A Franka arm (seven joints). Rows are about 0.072 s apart.
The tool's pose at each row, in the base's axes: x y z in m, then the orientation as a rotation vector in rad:
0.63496, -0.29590, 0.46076, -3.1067, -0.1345, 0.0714
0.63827, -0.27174, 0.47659, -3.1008, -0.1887, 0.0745
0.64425, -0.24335, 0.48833, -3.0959, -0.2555, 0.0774
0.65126, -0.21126, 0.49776, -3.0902, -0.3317, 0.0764
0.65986, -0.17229, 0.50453, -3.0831, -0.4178, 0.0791
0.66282, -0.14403, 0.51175, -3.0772, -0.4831, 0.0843
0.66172, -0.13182, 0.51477, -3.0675, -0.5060, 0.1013
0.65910, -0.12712, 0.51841, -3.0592, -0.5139, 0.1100
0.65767, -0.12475, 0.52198, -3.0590, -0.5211, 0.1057
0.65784, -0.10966, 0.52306, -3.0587, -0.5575, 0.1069
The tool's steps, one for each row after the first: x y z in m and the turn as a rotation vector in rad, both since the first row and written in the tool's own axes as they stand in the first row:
0.00469, -0.02430, -0.01526, 0.0023, -0.0025, -0.0350
0.01259, -0.05245, -0.02643, 0.0015, -0.0051, -0.0781
0.02195, -0.08411, -0.03525, -0.0011, -0.0054, -0.1272
0.03360, -0.12240, -0.04128, -0.0056, -0.0082, -0.1826
0.03868, -0.15053, -0.04780, -0.0100, -0.0125, -0.2245
0.03852, -0.16288, -0.05041, -0.0044, -0.0236, -0.2399
0.03616, -0.16791, -0.05378, 0.0023, -0.0291, -0.2458
0.03478, -0.17051, -0.05721, 0.0012, -0.0265, -0.2504
0.03621, -0.18556, -0.05786, -0.0053, -0.0278, -0.2734

